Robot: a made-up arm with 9 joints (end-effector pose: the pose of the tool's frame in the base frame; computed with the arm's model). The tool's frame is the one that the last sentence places.
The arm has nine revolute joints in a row. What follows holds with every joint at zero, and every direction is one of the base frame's.
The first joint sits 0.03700 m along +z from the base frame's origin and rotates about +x.
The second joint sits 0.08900 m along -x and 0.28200 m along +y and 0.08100 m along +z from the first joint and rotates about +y.
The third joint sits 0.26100 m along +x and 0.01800 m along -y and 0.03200 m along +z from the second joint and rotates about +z.
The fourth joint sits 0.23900 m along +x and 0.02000 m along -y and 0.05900 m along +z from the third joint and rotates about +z.
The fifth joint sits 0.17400 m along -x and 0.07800 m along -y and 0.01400 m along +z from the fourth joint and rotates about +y.
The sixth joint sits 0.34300 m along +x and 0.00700 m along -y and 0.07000 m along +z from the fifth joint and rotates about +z.
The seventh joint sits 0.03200 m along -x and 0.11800 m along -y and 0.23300 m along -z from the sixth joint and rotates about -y.
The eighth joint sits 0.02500 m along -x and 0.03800 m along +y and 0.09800 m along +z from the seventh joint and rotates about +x.
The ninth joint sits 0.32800 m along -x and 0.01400 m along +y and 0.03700 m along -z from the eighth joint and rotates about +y.
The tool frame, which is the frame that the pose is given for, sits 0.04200 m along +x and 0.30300 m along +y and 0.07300 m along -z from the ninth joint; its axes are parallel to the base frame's.
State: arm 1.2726 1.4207 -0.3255 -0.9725 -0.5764 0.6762 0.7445 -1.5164 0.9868
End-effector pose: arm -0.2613 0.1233 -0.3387 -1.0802 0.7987 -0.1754
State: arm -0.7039 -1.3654 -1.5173 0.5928 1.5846 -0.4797 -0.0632 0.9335 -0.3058
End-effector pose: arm 0.0498 0.4408 0.2851 0.9801 -0.3033 -0.8718
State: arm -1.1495 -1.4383 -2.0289 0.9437 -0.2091 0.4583 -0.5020 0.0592 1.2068
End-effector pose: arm -0.2190 0.1843 -0.2043 -0.4998 0.0241 -0.1271
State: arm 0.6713 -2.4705 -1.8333 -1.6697 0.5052 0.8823 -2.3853 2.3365 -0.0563
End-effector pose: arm 0.4249 -0.1471 0.3196 -0.7298 -1.3210 -1.6814
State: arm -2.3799 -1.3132 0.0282 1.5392 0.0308 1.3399 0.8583 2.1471 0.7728
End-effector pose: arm 0.2875 0.5413 -1.1448 0.0272 -2.0580 1.5962
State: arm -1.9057 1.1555 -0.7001 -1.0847 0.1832 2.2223 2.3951 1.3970 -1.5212
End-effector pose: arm -0.5497 -0.3775 0.1665 0.9889 -1.4435 1.0566
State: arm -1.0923 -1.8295 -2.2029 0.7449 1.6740 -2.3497 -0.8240 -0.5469 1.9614
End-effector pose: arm 0.4923 0.4866 -0.0027 -1.9094 -1.9809 0.3596
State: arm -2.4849 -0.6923 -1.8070 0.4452 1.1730 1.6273 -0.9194 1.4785 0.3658
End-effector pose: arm 0.0940 0.3057 -0.0091 -0.1492 1.1488 -0.7177
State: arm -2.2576 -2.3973 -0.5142 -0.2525 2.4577 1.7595 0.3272 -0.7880 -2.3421
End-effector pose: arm -0.0639 -0.3482 0.0322 1.4472 -0.3720 1.4625
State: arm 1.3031 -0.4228 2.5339 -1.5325 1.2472 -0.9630 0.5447 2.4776 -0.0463
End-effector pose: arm -0.3605 -0.1408 0.4082 2.7590 -0.1539 0.1834
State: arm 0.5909 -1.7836 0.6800 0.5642 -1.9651 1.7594 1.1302 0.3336 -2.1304
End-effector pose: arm -0.7122 -0.2631 0.9673 -0.1141 -0.9605 -2.0433
